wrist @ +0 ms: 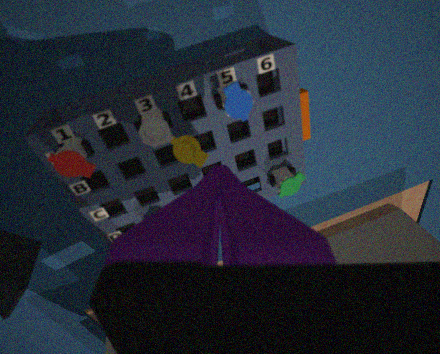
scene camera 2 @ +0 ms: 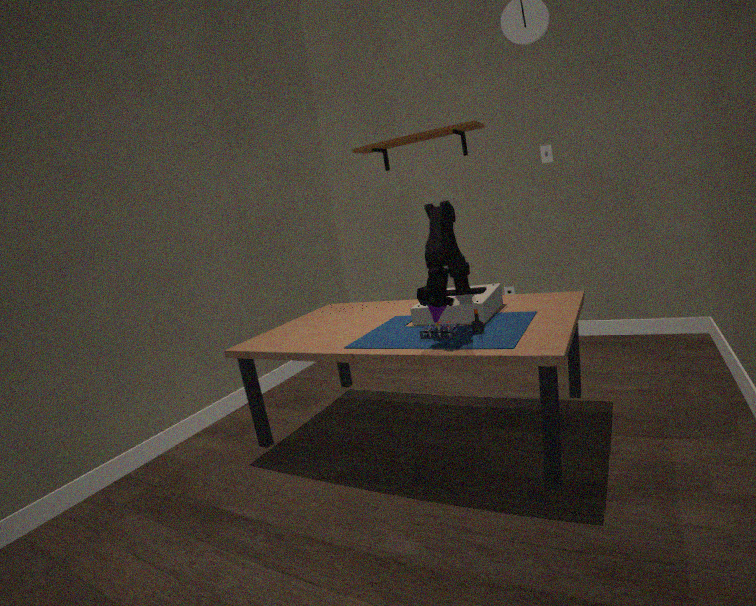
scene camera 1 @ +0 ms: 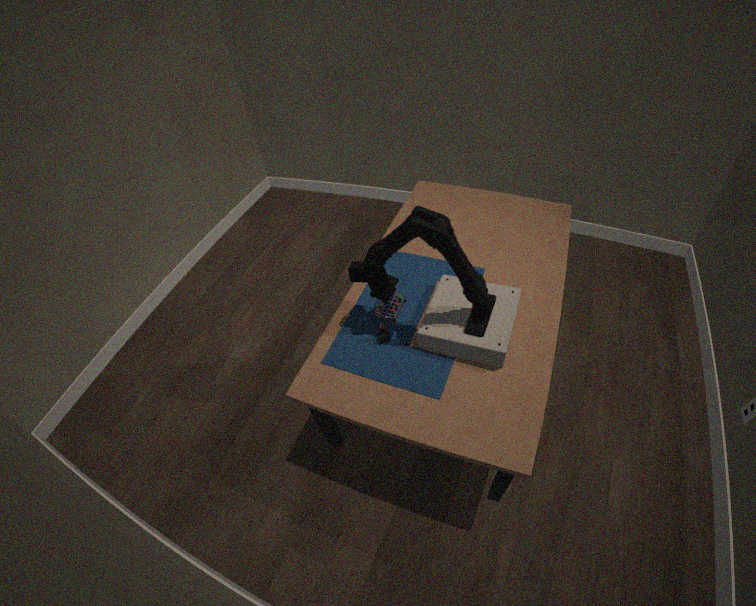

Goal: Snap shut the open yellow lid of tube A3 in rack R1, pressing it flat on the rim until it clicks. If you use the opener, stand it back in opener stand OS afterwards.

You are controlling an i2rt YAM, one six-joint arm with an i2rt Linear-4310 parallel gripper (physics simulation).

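Places are measured from the arm's base along level axes (x ahead, y left, z up), in millimetres.
Pixels of known places: gripper, fingertip midpoint: (wrist: 219, 176) (scene camera 2: 435, 322) (scene camera 1: 390, 299); arm's base, origin of the base link: (scene camera 2: 463, 292) (scene camera 1: 480, 314).
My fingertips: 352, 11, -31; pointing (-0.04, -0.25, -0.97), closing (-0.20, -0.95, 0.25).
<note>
For each thing: its top centre in the pictures, then the offset to it from my fingertips, as dx, dy, dz. "*": a spot on its surface instead. Level surfaces: height alone.
- Rack R1, middle of its top: (wrist: 207, 184) (scene camera 2: 437, 322) (scene camera 1: 389, 301) -2, +7, +1
- orange strip, surface spot: (wrist: 305, 115) * +2, -59, -27
- mat, its level: dz -50
Rack R1 (scene camera 1: 390, 308) (scene camera 2: 435, 334) (wrist: 295, 102) stands on the blue mat. In the wrist view, tube A3 (wrist: 156, 131) is grey, behind the number 3 label. Its yellow lid (wrist: 190, 150) stands open, to the lower right of the tube and off the rim. My gripper (scene camera 2: 436, 320) (wrist: 219, 176) has purple fingers, shut and empty. Its tips are above the rack, to the lower right of the yellow lid in the wrist view; contact cannot be told. The fingers hide part of the lower rows. The opener in its stand (scene camera 1: 383, 334) (scene camera 2: 477, 323) is dark with orange, beside the rack.
Open lids in red (wrist: 71, 164) at A1, blue (wrist: 238, 101) at A5 and green (wrist: 292, 185) at D6 stand near the yellow one. An orange strip (wrist: 305, 115) is at the rack's right end. The white base box (scene camera 1: 463, 344) (scene camera 2: 441, 314) is behind the mat (scene camera 1: 403, 372).
</note>
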